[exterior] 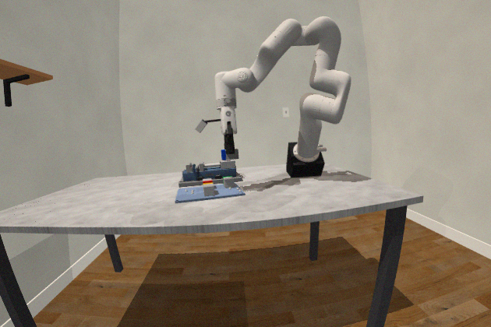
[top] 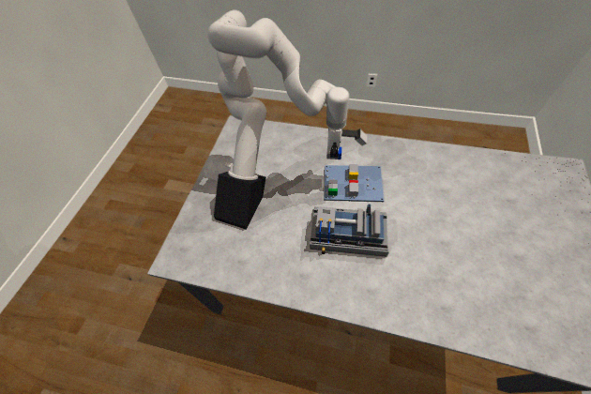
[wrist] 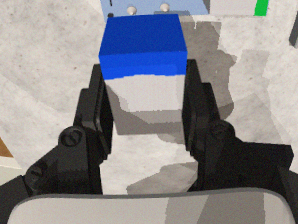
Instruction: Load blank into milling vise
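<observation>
Right now the blue-ended blank is 20 mm below my hand. The rest, counted from my hand: green-ended blank (150 mm below, 90 mm to the right, 30 mm ahead); yellow-ended blank (150 mm below, 90 mm ahead, 30 mm to the left); red-ended blank (150 mm below, 110 mm ahead, 60 mm to the right).
</observation>
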